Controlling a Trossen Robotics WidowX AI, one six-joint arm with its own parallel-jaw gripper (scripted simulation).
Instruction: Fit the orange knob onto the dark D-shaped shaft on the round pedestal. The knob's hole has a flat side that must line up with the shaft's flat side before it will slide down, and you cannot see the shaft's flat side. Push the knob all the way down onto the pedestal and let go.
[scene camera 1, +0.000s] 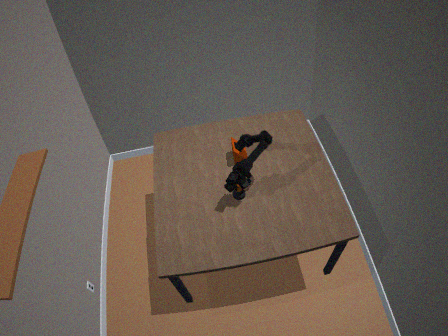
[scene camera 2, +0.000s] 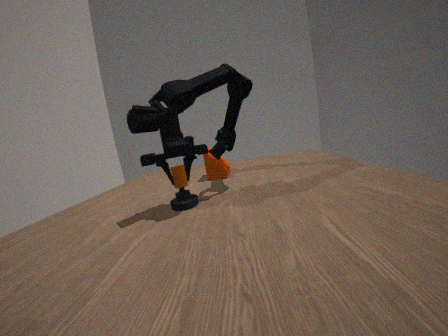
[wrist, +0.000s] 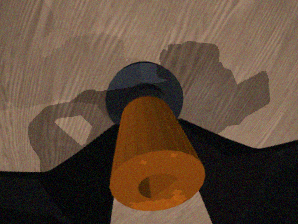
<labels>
My gripper (wrist: 148, 127): 10 cm from the lens. An orange knob (wrist: 155, 167) is 5 cm from the lens. A dark round pedestal (wrist: 143, 78) is 14 cm from the lens. The marked spots on the dark round pedestal and the orange knob are 10 cm apart.
</labels>
